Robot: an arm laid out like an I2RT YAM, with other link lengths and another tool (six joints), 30 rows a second.
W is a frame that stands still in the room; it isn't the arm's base.
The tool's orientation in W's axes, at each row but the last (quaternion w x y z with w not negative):
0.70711, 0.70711, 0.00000, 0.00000
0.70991, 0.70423, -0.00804, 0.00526
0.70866, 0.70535, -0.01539, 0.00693
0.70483, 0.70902, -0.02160, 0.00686
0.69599, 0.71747, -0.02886, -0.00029
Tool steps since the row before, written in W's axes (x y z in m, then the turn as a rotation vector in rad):
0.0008, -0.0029, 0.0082, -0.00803, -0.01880, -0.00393
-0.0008, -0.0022, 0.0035, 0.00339, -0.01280, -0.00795
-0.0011, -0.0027, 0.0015, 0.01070, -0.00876, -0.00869
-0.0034, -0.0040, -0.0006, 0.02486, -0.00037, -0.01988
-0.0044, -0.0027, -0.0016, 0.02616, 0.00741, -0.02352
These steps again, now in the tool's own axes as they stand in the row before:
0.0008, 0.0082, 0.0029, -0.00803, -0.00393, 0.01880
-0.0007, 0.0035, 0.0022, 0.00329, -0.00812, 0.01272
-0.0010, 0.0015, 0.0027, 0.01052, -0.00907, 0.00859
-0.0033, -0.0004, 0.0041, 0.02404, -0.02086, -0.00002
-0.0043, -0.0013, 0.0029, 0.02487, -0.02478, -0.00773

